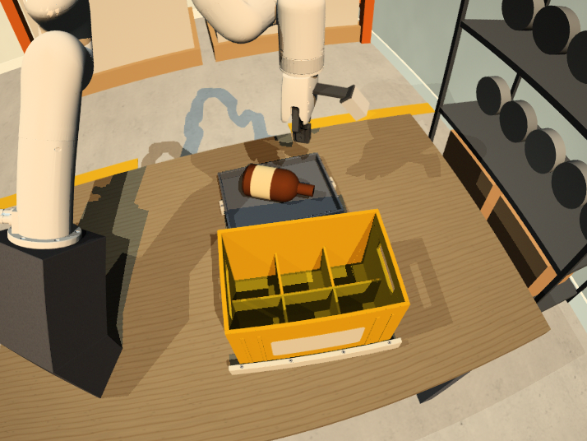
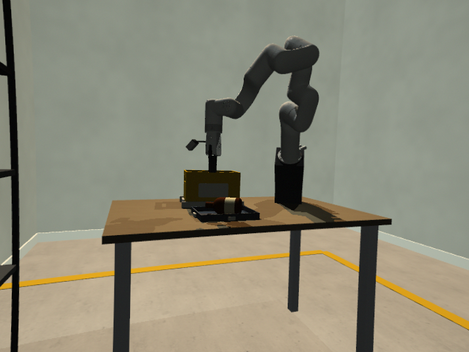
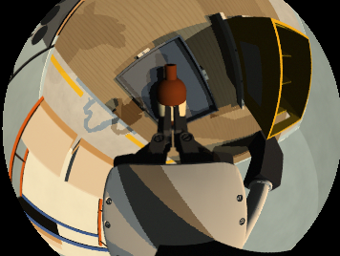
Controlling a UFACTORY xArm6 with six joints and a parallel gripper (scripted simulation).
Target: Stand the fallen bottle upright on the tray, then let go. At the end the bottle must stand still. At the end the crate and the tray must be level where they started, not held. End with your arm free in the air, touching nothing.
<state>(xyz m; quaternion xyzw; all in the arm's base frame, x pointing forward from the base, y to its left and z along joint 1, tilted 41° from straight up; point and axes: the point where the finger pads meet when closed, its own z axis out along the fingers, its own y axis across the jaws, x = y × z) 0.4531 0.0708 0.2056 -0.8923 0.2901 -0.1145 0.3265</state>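
The brown bottle lies 4 cm behind my hand, 2 cm to the left of it and 16 cm below it. Also, from my hand: dark grey tray: 5 cm behind, 3 cm to the left, 19 cm below; then yellow crate: 6 cm behind, 27 cm to the right, 12 cm below.
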